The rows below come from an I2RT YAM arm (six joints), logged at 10 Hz.
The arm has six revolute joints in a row. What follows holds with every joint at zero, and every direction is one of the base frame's. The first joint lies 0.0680 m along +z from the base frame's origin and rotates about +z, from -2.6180 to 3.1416 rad. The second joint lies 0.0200 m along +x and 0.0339 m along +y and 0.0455 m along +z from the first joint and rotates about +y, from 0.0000 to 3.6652 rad. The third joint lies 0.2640 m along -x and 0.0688 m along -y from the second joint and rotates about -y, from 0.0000 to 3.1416 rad. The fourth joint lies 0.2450 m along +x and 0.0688 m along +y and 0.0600 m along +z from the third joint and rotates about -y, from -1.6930 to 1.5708 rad. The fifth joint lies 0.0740 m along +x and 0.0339 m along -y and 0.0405 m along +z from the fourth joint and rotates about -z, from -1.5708 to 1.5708 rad. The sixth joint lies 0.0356 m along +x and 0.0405 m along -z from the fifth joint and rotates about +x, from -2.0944 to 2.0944 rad. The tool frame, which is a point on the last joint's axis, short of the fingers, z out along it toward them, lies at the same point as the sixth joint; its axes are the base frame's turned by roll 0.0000, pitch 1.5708 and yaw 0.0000 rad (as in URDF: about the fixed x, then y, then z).
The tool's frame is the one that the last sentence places.
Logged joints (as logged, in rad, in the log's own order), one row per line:
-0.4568, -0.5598, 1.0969, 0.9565, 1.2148, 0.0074
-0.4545, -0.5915, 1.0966, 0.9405, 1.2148, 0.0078
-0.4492, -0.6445, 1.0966, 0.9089, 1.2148, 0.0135
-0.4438, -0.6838, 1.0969, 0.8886, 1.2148, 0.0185
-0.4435, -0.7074, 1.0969, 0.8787, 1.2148, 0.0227
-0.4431, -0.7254, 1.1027, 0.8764, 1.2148, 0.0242
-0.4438, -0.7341, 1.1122, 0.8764, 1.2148, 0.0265
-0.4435, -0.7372, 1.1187, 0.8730, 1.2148, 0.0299
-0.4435, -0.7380, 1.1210, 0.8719, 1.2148, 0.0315
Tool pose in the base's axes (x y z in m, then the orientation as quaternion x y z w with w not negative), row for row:
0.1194, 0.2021, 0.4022, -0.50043, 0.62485, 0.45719, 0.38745
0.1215, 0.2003, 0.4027, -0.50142, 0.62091, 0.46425, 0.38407
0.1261, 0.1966, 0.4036, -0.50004, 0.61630, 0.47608, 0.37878
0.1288, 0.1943, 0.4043, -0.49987, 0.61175, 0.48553, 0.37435
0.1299, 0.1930, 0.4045, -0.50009, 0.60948, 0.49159, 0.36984
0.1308, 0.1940, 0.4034, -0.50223, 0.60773, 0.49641, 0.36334
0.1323, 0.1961, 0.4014, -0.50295, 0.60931, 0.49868, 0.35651
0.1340, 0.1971, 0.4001, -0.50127, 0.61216, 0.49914, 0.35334
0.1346, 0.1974, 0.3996, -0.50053, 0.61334, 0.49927, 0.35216
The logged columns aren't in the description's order. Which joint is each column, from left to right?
Columns, left to right: joint 4, joint 5, joint 2, joint 1, joint 3, joint 6.
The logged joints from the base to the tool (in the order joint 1, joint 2, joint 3, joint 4, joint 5, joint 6), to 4 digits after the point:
0.9565, 1.0969, 1.2148, -0.4568, -0.5598, 0.0074
0.9405, 1.0966, 1.2148, -0.4545, -0.5915, 0.0078
0.9089, 1.0966, 1.2148, -0.4492, -0.6445, 0.0135
0.8886, 1.0969, 1.2148, -0.4438, -0.6838, 0.0185
0.8787, 1.0969, 1.2148, -0.4435, -0.7074, 0.0227
0.8764, 1.1027, 1.2148, -0.4431, -0.7254, 0.0242
0.8764, 1.1122, 1.2148, -0.4438, -0.7341, 0.0265
0.8730, 1.1187, 1.2148, -0.4435, -0.7372, 0.0299
0.8719, 1.1210, 1.2148, -0.4435, -0.7380, 0.0315

